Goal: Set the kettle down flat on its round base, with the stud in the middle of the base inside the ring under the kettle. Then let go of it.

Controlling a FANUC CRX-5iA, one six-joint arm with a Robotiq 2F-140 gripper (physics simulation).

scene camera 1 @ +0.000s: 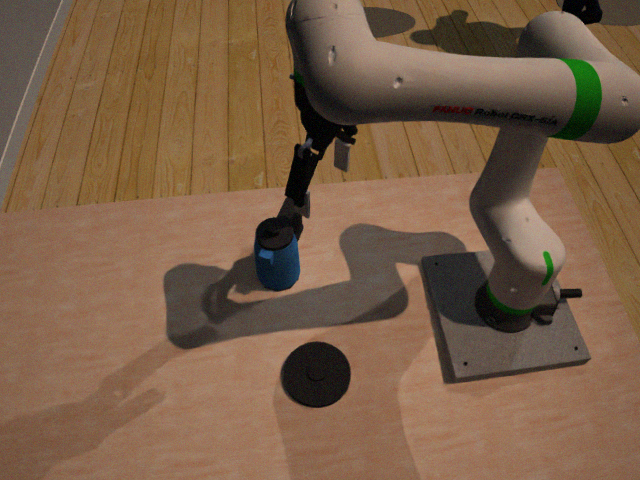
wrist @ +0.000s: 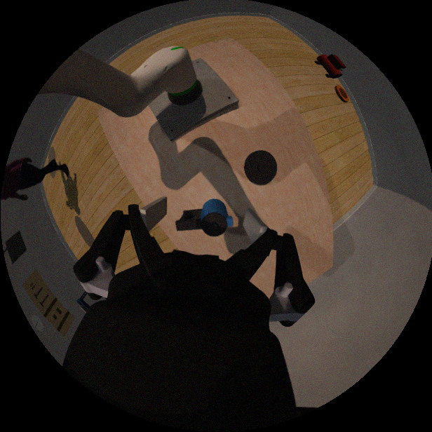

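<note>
The blue kettle (scene camera 1: pixel 278 268) (wrist: pixel 213 207) with a black lid stands upright on the table, apart from its base; its black handle points to the far table edge in the scene view. The ring under it is hidden. The round black base (scene camera 1: pixel 297 384) (wrist: pixel 252 167) lies flat on the table, nearer the scene camera, with a small stud (scene camera 1: pixel 315 371) in its middle. My gripper (scene camera 1: pixel 324 179) (wrist: pixel 205 210) is wide open and empty, above the table by the kettle's handle side. In the wrist view the kettle and handle show between the two fingertips, farther down.
The robot's grey mounting plate (scene camera 1: pixel 465 341) (wrist: pixel 212 111) is on the right of the wooden table (scene camera 1: pixel 129 237) (wrist: pixel 240 65) in the scene view. The arm reaches over the table's far edge and casts shadows around the kettle. A person (wrist: pixel 30 175) shows beyond the table at the wrist view's left.
</note>
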